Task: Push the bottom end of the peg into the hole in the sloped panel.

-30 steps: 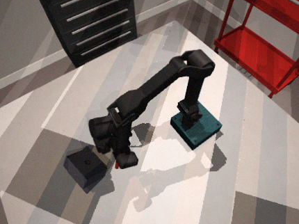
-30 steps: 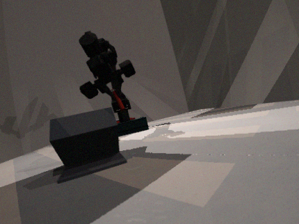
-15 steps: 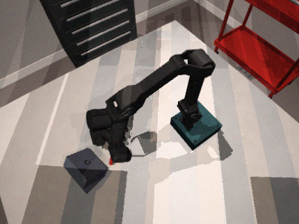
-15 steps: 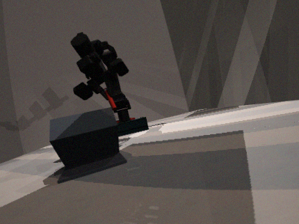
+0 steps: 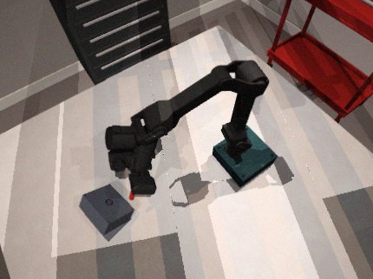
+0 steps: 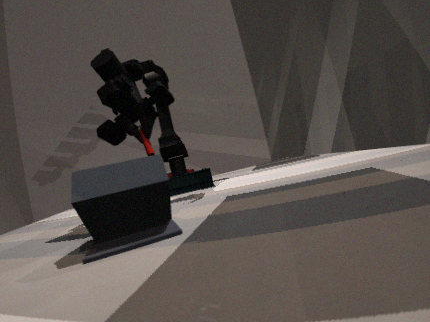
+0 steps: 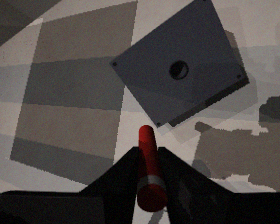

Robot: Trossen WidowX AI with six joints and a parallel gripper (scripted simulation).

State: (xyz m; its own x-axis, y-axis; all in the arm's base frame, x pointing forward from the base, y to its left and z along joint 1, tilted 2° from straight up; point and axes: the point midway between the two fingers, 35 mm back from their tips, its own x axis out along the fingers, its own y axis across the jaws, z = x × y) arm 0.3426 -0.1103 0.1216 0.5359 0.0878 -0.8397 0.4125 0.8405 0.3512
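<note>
Right now the grey sloped panel is 100 mm ahead of my gripper tip, 50 mm to the right of it and 100 mm below it. Round my gripper tip: red peg 10 mm behind, 10 mm above.
</note>
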